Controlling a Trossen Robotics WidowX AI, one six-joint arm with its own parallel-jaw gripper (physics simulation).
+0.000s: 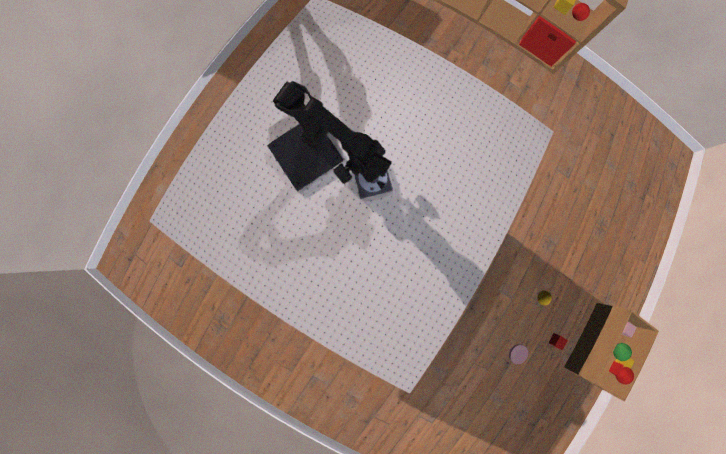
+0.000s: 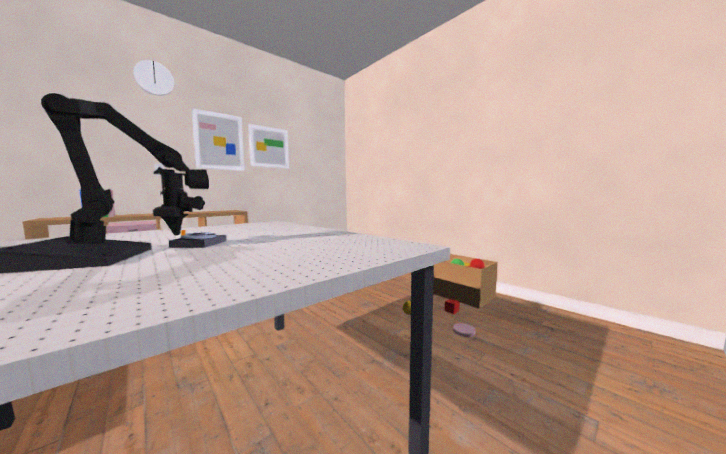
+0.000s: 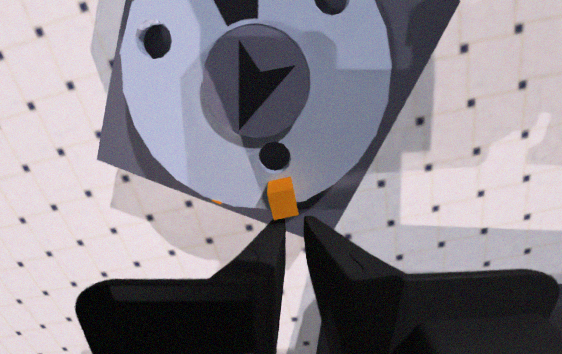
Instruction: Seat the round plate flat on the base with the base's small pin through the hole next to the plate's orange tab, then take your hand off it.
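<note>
The round pale blue plate lies on the dark square base, around its central hub, which bears a black arrow-like mark. I cannot tell if the plate is fully flat. The orange tab stands up near the plate's rim. The hole beside it looks dark, with no pin visible in it. A small orange spot shows at the base's edge, left of the tab. My gripper is shut and empty, its tips beside the tab at a base corner.
The arm's dark mounting plate is beside the base on the white perforated table top. An open wooden box with toys is on the floor beyond the table.
</note>
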